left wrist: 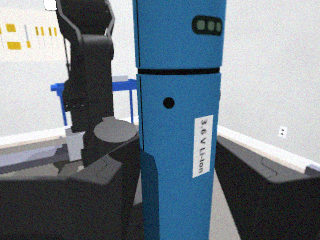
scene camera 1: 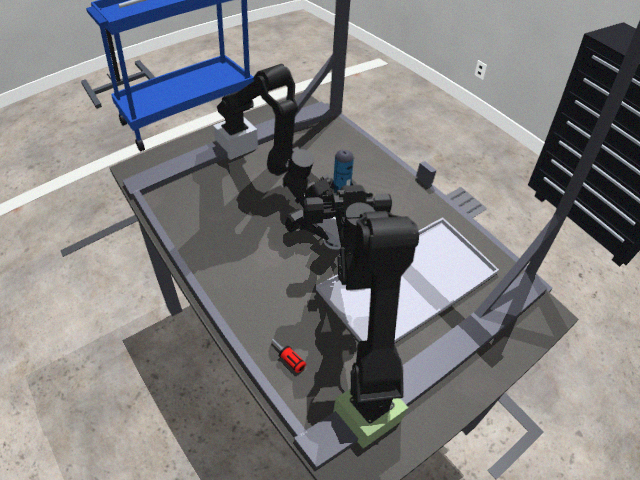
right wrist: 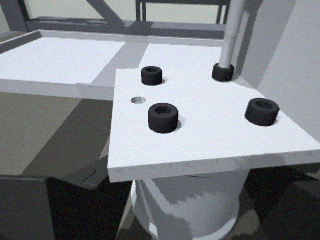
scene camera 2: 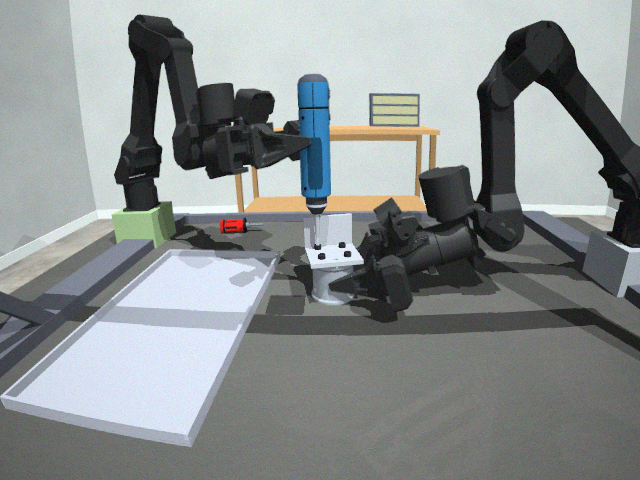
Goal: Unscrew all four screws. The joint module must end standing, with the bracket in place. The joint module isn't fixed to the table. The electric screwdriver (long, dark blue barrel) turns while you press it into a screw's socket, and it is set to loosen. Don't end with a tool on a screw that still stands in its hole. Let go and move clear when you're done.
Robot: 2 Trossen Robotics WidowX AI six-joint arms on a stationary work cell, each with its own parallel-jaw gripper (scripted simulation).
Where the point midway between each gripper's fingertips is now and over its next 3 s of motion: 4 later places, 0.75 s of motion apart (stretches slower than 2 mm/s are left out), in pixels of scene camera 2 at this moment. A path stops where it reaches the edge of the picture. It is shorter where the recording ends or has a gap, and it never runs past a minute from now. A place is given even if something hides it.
The left gripper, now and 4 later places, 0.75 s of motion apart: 319, 140; 319, 136; 319, 135; 320, 134; 317, 115
The right gripper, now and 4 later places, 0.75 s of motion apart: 329, 277; 357, 271; 353, 325; 315, 327; 322, 297
